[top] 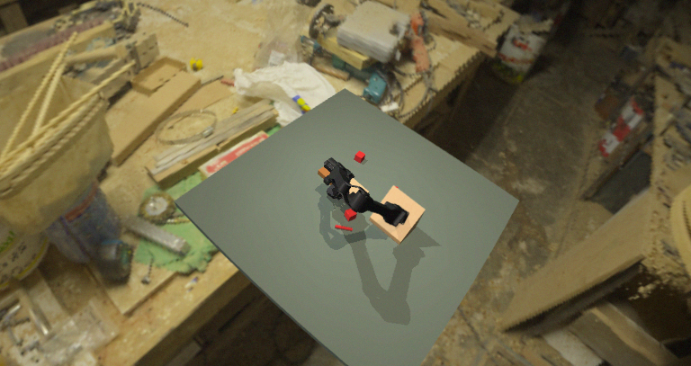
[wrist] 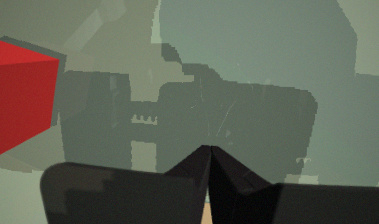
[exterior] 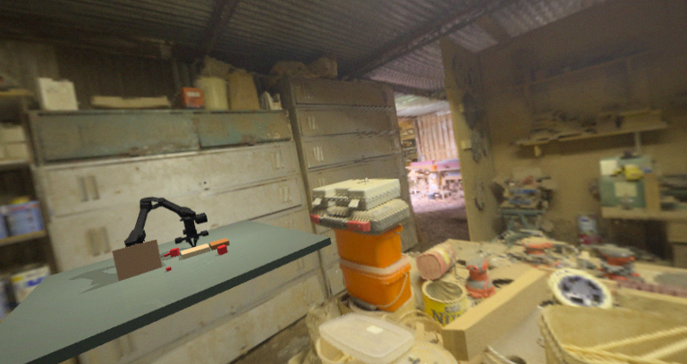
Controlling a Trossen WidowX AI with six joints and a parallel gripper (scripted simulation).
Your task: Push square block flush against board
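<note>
Right now my gripper tip is 8 cm to the left of the light tan board, 2 cm past it and 1 cm below it. Also, from my gripper tip: square block: 12 cm ahead, 11 cm to the right, 1 cm above; then red stick: 12 cm to the left, 11 cm behind.
</note>
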